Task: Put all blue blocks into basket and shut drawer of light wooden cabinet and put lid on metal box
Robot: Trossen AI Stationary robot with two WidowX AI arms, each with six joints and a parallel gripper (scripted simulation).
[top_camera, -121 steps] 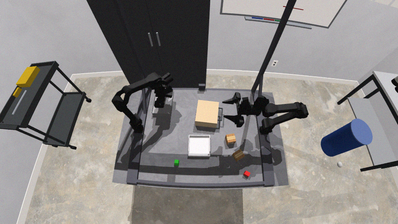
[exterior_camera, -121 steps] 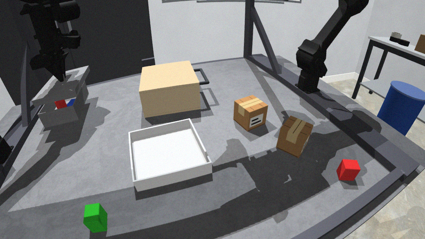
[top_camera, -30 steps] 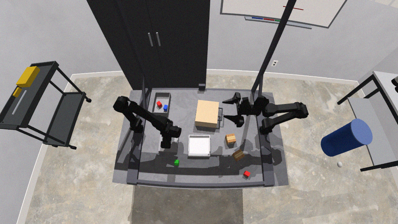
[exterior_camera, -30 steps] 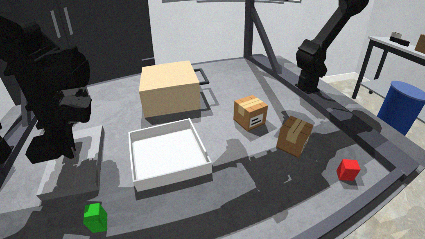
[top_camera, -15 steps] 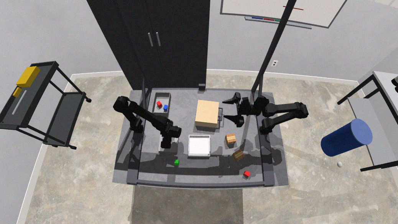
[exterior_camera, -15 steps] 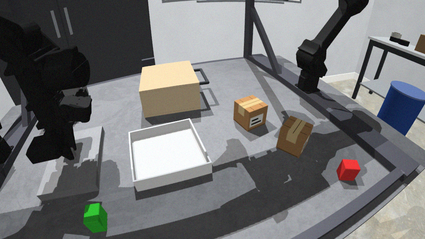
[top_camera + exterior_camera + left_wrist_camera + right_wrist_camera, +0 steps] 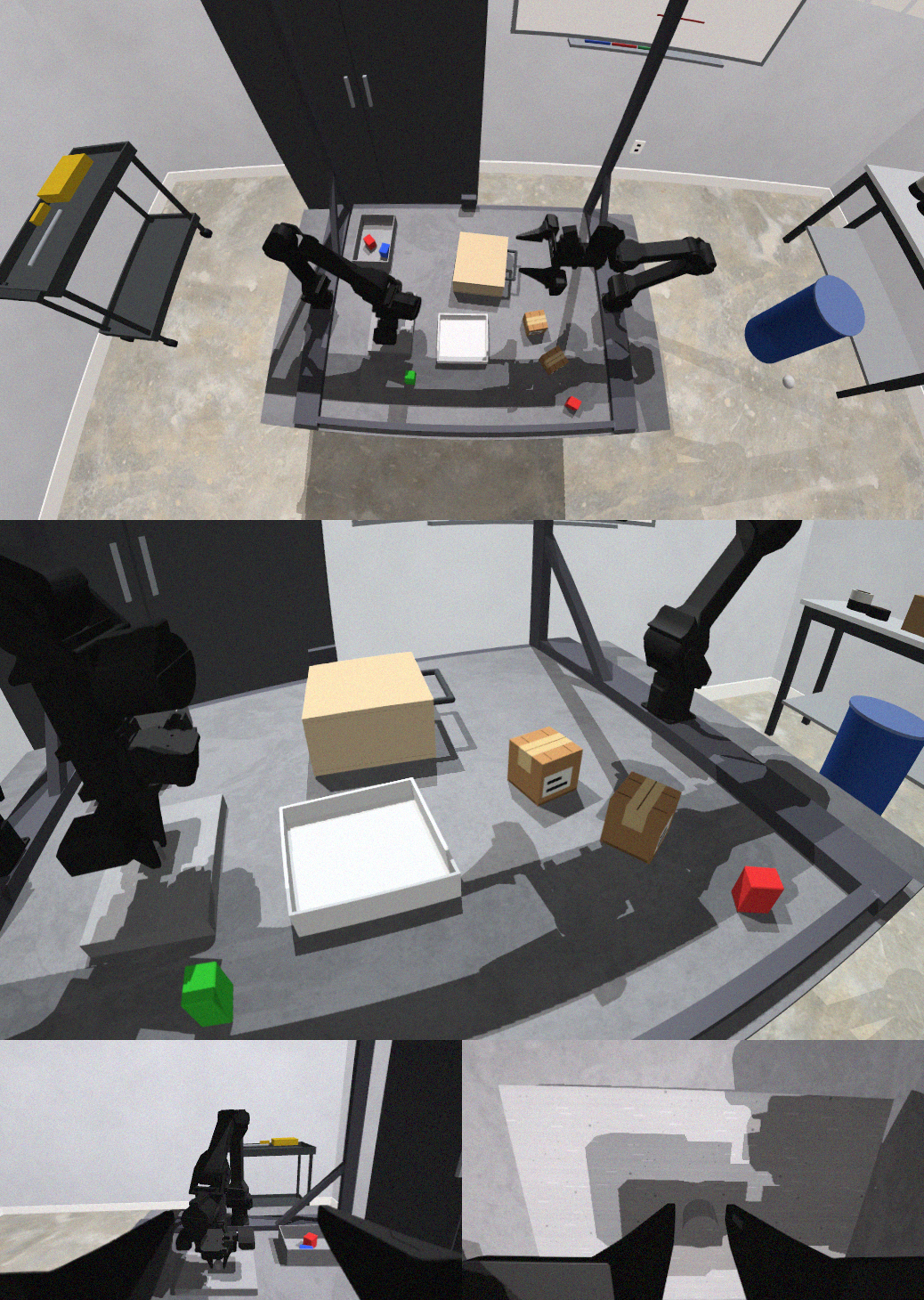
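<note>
Now: right hand 21 cm to the right of the white basket, 5 cm short of it and 4 cm above it. Also, from my right hand: light wooden cabinet 27 cm to the left, 18 cm behind, 2 cm below; drawer 28 cm to the left, 18 cm behind, 2 cm below; green block 17 cm ahead, 6 cm to the left, 4 cm below.
</note>
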